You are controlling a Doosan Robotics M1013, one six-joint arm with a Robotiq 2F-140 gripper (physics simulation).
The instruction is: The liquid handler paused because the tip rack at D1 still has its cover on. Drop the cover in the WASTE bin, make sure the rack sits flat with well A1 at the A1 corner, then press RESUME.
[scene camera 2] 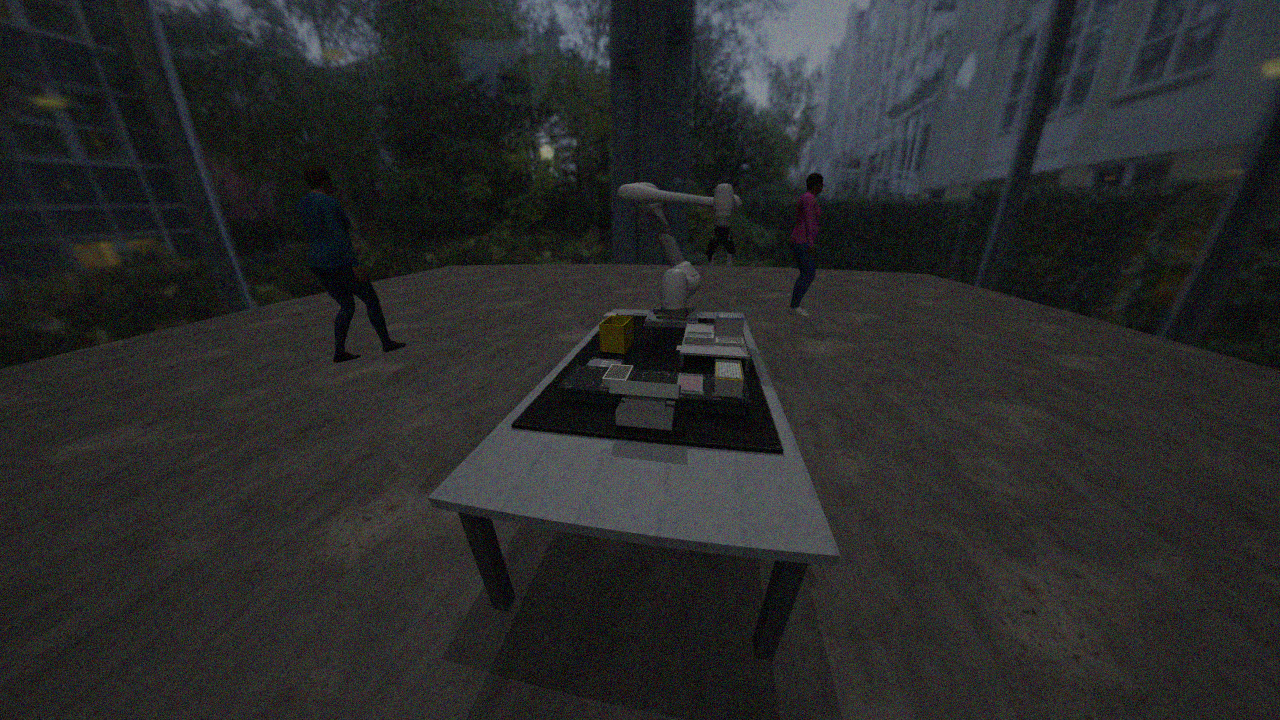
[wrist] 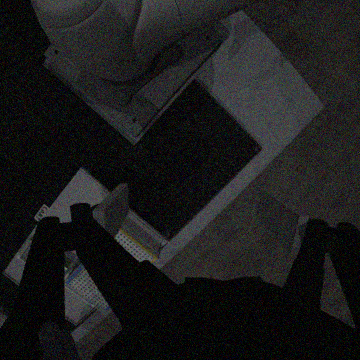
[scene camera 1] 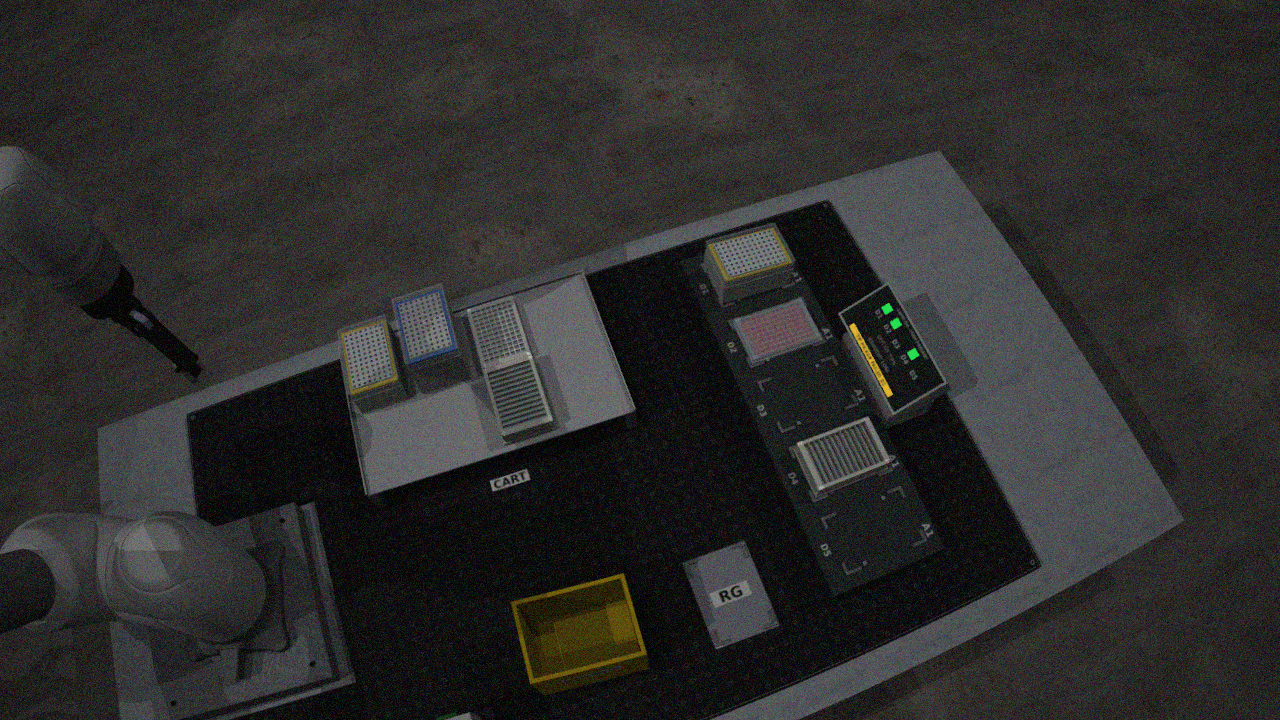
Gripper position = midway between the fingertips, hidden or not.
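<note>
Gripper state: my gripper (scene camera 1: 176,361), (wrist: 193,199) is open and holds nothing. A pink-topped plate (scene camera 1: 766,334) is also visible.
</note>
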